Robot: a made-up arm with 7 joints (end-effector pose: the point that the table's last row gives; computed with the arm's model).
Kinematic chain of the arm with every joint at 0, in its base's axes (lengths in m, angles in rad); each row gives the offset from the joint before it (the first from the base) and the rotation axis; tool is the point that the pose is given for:
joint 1: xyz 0 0 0.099 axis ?
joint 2: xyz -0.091 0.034 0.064 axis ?
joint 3: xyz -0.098 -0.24 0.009 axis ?
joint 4: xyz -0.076 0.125 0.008 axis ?
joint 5: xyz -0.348 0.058 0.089 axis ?
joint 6: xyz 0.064 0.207 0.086 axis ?
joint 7: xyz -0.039 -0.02 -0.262 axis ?
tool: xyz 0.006 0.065 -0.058
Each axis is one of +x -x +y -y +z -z.
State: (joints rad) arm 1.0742 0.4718 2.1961 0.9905 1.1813 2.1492 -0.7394
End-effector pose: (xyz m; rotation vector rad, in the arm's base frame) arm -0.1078 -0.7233 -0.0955 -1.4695 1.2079 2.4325
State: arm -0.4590 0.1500 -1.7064 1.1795 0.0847 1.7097 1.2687
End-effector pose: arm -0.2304 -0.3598 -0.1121 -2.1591 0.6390 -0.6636
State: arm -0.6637 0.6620 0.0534 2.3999 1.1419 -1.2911 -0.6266
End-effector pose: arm 0.3560 0.2790 0.3644 0.2765 -2.4823 -0.6321
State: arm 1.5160 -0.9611 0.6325 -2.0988 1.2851 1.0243 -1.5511
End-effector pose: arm -0.2390 -0.1614 0.0573 -2.6656 -0.0215 -1.6382
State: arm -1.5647 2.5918 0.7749 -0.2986 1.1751 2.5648 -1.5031
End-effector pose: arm 0.3716 -0.0792 -0.1449 -0.7183 -1.0273 1.2938
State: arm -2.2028 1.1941 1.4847 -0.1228 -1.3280 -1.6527 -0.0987
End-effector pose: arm -0.2579 0.9970 -0.0182 0.7364 0.4543 -0.1129
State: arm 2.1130 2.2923 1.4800 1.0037 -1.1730 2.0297 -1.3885
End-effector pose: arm -0.1013 0.3402 -0.2444 -0.0293 0.8525 0.2037
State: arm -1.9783 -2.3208 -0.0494 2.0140 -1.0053 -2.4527 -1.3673
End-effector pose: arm -0.5653 0.2446 0.1169 -1.0038 0.9253 -0.2238
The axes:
joint 1: +x
joint 2: +y
joint 3: +x
joint 4: +y
joint 5: -x
joint 6: -y
joint 7: +y

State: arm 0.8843 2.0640 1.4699 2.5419 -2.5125 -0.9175 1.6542
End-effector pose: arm -0.2879 0.0209 -0.3494 -0.2713 0.9602 1.4466
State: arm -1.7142 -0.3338 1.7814 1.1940 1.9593 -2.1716 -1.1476
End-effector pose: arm -0.7127 0.1740 0.7512 -2.4191 0.9859 0.4115
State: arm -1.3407 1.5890 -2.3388 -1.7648 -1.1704 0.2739 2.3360
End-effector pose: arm -0.1430 0.2546 0.9246 0.5685 -1.8627 -0.5185
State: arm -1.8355 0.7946 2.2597 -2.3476 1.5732 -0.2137 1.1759
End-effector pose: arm 0.1750 -0.0020 0.1660 0.8708 -0.9464 -2.3385
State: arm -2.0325 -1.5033 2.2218 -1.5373 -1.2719 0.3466 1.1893
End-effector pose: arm -0.6523 -0.1844 0.5095 1.5037 0.4312 1.9539
